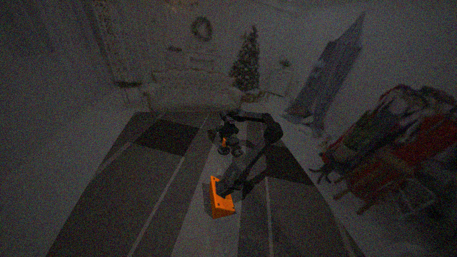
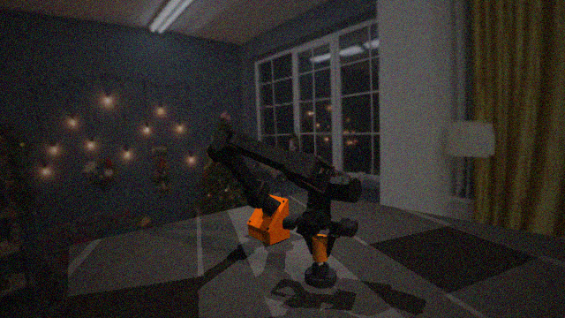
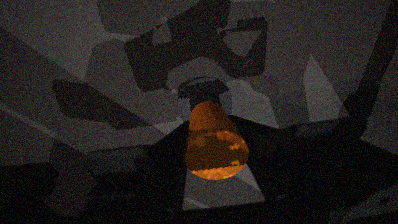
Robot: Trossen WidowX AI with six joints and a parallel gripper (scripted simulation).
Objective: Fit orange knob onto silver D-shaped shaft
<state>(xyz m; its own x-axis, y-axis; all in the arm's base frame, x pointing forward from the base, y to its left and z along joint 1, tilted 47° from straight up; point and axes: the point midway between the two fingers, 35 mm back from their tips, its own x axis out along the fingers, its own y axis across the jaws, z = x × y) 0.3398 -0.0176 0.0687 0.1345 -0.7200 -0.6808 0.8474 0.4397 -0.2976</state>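
Right now the round pedestal is 40 mm below my gripper tip. Round my gripper tip: orange knob (30 mm above).
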